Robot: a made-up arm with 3 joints. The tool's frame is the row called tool.
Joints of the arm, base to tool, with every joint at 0 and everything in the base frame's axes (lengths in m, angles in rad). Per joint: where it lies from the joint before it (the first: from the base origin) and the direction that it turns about. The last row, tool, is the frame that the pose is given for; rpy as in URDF.
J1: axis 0 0 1 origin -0.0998 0.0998 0.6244
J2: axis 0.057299 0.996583 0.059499 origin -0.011 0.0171 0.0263
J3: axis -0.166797 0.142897 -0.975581 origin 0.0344 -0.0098 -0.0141
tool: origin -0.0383 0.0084 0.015 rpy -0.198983 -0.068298 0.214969
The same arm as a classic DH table. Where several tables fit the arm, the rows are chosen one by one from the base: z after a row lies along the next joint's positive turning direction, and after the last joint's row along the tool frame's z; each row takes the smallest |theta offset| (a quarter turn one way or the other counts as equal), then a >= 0, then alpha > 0; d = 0 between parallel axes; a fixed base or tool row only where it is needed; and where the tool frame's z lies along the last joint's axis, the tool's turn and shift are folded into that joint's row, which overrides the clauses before.
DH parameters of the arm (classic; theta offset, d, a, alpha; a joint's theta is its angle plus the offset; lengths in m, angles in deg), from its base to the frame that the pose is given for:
base (fixed): -45.00 0.0000 -0.1411 0.00
J1: 41.71 0.6497 -0.0120 -86.59
J2: 10.09 0.0073 0.0368 -85.71
J3: -43.61 0.0742 -0.0242 155.59
tool (fixed): -28.74 0.0812 0.0000 0.00

